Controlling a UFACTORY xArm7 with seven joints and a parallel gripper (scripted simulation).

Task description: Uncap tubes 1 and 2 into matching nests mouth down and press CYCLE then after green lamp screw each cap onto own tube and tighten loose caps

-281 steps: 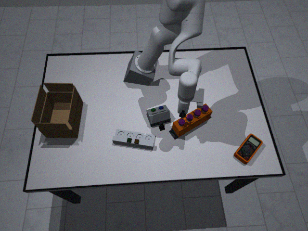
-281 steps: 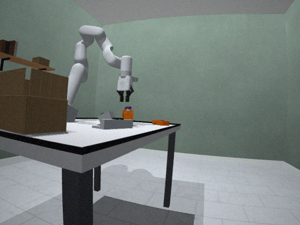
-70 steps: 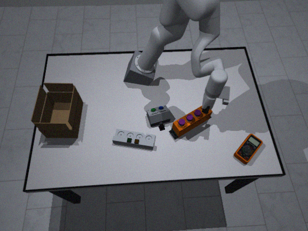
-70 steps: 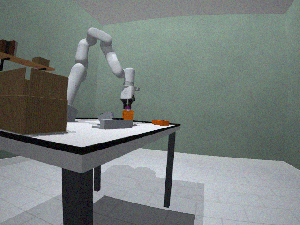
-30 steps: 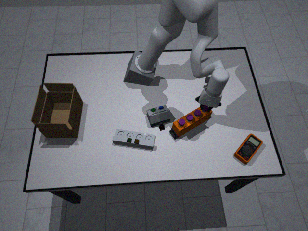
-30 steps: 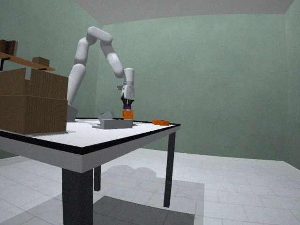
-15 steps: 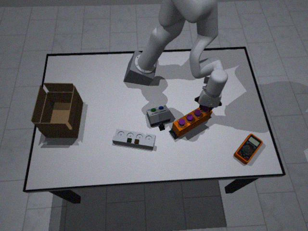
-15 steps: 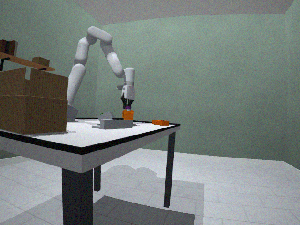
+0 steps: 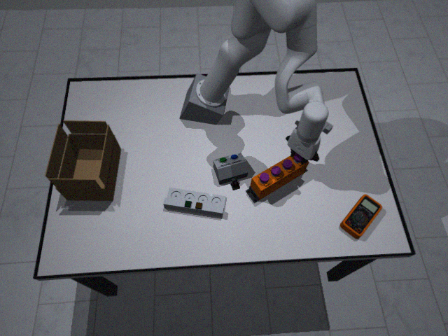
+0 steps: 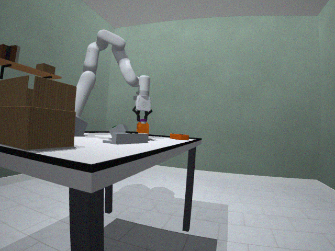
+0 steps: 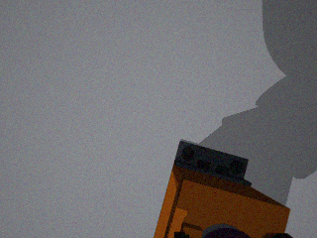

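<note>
Now: hand 10 mm above the tube 1. From my hand the other things lie so: blue key (20 mm behind, 240 mm to the right, 60 mm below); purple cap (30 mm ahead, 40 mm to the right, 20 mm below); grey key housing (10 mm ahead, 260 mm to the right, 80 mm below).
</note>
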